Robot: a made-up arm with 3 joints.
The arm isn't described. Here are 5 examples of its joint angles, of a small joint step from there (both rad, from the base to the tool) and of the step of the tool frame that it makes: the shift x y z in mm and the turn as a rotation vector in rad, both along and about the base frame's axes.
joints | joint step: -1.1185 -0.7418 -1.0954 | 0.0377 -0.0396 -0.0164
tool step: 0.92 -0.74 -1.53 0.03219 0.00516 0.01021
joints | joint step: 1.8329 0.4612 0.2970 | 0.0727 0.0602 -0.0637
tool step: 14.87 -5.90 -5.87 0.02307 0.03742 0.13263
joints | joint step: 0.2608 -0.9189 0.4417 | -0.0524 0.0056 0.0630
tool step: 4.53 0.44 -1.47 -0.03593 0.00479 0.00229
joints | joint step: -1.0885 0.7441 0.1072 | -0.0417 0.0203 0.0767
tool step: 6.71 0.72 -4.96 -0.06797 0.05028 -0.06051
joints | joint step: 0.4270 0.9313 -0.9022 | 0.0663 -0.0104 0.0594
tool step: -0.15 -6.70 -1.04 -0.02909 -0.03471 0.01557
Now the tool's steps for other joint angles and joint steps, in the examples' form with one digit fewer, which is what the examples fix.
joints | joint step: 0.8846 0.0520 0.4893 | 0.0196 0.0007 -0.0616
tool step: 0.2 -3.5 1.5 0.0357 0.0447 0.0276
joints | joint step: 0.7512 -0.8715 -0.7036 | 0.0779 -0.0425 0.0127
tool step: -4.7 1.3 -1.8 -0.0347 0.0020 0.0749
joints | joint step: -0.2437 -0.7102 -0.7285 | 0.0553 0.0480 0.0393
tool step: -11.0 4.7 2.7 -0.0271 -0.0553 0.0907
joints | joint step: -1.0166 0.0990 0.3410 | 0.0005 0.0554 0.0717
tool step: -4.4 5.3 -5.2 -0.0834 0.0180 0.0325
